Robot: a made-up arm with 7 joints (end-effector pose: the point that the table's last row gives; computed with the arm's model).
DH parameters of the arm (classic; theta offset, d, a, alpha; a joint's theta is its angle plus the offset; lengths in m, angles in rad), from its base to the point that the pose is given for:
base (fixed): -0.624 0 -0.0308 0
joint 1: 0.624 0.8 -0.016 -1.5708
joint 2: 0 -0.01 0.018 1.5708
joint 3: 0 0.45 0.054 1.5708
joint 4: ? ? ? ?
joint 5: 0 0.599 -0.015 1.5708
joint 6: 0 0.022 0.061 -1.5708
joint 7: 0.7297 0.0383 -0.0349 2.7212
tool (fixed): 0.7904 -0.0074 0 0
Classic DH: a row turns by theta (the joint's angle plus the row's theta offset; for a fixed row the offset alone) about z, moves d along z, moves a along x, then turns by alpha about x.
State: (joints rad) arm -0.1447 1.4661 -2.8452 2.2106 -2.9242 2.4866 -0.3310
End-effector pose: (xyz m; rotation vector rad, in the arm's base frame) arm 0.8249 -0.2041 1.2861 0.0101 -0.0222 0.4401
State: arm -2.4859 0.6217 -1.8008 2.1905 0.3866 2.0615 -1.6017
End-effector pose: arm -0.6793 0.1837 1.5275 0.5216 0.7902 -2.2005
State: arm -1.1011 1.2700 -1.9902 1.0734 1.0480 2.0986 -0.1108
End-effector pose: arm -0.5017 -0.4366 1.0315 0.9421 0.4429 -2.8996
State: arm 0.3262 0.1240 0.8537 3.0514 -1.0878 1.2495 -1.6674
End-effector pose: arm 0.1440 0.0496 1.8959 -1.8072 -1.3308 0.9592
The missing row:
joint 4: 0 -0.01 0.117 1.5708
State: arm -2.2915 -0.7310 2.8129 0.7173 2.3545 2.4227 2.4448
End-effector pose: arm 0.4254 0.3467 0.4859 0.4513 -2.3670 0.8093
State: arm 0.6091 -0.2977 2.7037 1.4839 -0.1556 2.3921 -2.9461
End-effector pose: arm -0.7624 -0.1473 1.0164 0.1919 -0.7957 -0.1543
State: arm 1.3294 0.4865 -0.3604 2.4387 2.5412 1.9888 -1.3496
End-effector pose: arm 0.2289 0.7370 1.5551 -2.3369 0.7118 -1.7116
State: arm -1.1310 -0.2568 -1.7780 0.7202 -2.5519 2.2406 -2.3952
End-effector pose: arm -0.6501 -0.0781 0.8743 2.0592 0.6721 0.5653
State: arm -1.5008 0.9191 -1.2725 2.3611 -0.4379 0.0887 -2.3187
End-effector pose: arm -0.3439 -0.8983 1.3027 -0.5493 2.0362 1.2363
